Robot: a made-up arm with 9 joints. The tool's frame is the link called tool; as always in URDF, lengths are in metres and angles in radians. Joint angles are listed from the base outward. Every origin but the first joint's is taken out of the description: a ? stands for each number. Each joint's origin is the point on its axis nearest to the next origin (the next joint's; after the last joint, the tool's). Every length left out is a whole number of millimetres.
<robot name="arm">
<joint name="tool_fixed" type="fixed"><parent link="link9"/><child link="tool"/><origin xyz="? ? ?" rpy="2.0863 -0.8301 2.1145"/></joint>
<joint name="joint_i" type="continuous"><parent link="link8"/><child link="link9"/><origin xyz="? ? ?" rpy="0.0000 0.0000 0.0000"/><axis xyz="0 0 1"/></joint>
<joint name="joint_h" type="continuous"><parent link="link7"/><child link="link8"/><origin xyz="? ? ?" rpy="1.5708 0.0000 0.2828"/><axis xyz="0 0 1"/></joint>
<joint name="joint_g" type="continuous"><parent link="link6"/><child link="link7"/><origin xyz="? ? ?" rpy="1.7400 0.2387 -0.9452"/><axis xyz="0 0 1"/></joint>
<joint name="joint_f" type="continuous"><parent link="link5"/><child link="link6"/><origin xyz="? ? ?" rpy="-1.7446 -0.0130 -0.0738"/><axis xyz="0 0 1"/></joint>
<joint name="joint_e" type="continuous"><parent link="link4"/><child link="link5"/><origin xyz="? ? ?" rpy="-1.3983 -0.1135 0.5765"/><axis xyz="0 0 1"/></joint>
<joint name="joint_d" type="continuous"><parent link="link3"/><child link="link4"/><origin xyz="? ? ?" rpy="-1.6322 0.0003 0.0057"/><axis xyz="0 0 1"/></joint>
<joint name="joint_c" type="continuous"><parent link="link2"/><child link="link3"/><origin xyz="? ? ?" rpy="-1.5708 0.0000 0.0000"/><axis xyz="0 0 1"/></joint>
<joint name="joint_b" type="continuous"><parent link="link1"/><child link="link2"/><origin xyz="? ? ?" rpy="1.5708 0.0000 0.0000"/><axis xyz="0 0 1"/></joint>
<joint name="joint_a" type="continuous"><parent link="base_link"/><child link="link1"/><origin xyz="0.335 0.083 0.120" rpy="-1.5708 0.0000 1.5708"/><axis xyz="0 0 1"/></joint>
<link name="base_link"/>
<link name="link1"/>
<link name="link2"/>
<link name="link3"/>
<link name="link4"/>
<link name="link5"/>
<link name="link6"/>
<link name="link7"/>
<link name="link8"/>
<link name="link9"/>
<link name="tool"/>
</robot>
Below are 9 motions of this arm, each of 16 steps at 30 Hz.
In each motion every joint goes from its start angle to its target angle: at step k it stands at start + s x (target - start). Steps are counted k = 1, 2, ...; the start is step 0. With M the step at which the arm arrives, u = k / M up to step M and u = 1 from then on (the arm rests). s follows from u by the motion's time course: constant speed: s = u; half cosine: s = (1 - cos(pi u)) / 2; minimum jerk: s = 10 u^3 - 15 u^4 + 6 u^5.
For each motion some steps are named. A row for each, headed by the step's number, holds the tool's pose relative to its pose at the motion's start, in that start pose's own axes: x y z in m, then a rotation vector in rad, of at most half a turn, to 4 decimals.
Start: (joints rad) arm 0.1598 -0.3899 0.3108 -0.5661 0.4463 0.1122 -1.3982 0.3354 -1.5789
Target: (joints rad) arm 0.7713 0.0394 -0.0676 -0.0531 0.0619 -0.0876 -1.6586 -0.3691 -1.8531
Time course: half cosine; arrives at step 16
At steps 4, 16:
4: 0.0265 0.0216 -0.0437 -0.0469 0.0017 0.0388
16: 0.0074 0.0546 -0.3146 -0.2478 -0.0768 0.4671

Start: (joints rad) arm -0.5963 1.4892 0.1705 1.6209 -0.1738 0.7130 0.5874 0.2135 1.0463
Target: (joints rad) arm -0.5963 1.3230 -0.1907 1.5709 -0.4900 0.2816 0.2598 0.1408 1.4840
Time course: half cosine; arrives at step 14
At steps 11, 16:
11: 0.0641 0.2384 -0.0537 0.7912 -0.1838 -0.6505
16: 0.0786 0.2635 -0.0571 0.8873 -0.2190 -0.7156

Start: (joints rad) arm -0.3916 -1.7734 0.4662 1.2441 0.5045 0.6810 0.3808 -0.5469 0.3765
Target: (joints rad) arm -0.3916 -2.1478 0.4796 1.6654 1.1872 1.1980 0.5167 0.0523 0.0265
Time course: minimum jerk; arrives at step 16
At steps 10, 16:
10: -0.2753 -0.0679 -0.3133 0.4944 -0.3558 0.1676
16: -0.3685 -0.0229 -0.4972 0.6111 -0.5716 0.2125

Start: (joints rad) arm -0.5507 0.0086 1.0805 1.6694 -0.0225 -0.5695 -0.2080 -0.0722 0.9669
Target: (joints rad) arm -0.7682 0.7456 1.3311 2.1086 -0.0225 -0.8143 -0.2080 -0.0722 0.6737
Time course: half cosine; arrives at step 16
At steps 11, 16:
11: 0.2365 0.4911 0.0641 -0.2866 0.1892 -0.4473
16: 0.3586 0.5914 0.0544 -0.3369 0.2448 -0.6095

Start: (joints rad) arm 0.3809 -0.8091 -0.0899 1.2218 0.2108 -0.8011 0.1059 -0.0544 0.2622
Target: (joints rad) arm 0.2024 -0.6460 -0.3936 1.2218 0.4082 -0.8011 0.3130 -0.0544 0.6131
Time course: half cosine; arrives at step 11
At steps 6, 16:
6: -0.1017 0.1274 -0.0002 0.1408 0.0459 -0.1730
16: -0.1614 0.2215 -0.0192 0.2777 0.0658 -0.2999

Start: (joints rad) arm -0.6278 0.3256 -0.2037 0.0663 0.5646 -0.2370 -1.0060 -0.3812 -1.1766
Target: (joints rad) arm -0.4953 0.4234 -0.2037 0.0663 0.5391 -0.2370 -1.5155 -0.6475 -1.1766
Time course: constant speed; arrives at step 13
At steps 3, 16:
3: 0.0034 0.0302 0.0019 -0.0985 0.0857 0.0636
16: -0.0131 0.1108 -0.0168 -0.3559 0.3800 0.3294

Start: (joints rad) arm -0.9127 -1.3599 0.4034 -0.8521 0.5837 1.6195 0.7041 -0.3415 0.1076
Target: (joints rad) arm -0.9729 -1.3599 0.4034 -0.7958 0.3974 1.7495 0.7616 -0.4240 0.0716
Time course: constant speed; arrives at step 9
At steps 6, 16:
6: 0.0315 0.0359 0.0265 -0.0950 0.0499 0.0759
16: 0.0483 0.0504 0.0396 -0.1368 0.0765 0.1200

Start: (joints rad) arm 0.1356 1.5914 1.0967 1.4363 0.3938 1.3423 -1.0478 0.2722 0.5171
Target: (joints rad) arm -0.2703 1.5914 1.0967 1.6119 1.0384 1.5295 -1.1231 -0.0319 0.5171
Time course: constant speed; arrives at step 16
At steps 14, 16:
14: -0.0390 -0.1443 -0.2362 0.3010 0.3093 0.4390
16: -0.0559 -0.1559 -0.2765 0.3668 0.3473 0.4777

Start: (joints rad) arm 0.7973 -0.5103 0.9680 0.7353 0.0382 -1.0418 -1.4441 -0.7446 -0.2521
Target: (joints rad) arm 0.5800 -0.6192 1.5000 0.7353 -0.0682 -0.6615 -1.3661 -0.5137 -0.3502
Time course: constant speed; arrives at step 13
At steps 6, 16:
6: -0.0043 0.0543 -0.1038 0.1339 -0.1255 -0.2621
16: -0.0080 0.1155 -0.2048 0.3025 -0.2638 -0.5790

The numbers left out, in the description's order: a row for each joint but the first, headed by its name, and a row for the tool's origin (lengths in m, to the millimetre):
tool: 0.127 0.089 0.000
joint_i: 0.258 -0.183 0.000
joint_h: -0.008 0.213 0.000
joint_g: -0.249 -0.181 0.000
joint_f: -0.064 0.280 0.000
joint_e: -0.068 -0.250 0.000
joint_d: -0.026 -0.287 0.000
joint_c: 0.009 0.326 0.000
joint_b: -0.048 0.468 0.000

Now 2 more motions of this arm.
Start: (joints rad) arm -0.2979 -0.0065 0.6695 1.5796 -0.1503 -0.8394 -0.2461 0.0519 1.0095
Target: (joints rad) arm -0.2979 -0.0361 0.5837 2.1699 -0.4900 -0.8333 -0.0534 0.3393 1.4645
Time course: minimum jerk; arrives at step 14
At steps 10, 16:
10: 0.0843 -0.3284 0.0029 1.0234 0.5214 -0.1071
16: 0.0873 -0.3770 -0.0272 1.1931 0.6029 -0.1067

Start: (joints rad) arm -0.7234 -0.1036 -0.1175 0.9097 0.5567 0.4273 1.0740 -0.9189 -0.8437
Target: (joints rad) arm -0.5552 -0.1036 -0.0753 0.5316 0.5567 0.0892 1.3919 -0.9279 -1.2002
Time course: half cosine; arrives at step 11
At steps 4, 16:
4: -0.0164 -0.0120 -0.0374 -0.0625 -0.1531 -0.0131
16: -0.0163 -0.0220 -0.1299 -0.2413 -0.5020 -0.0658

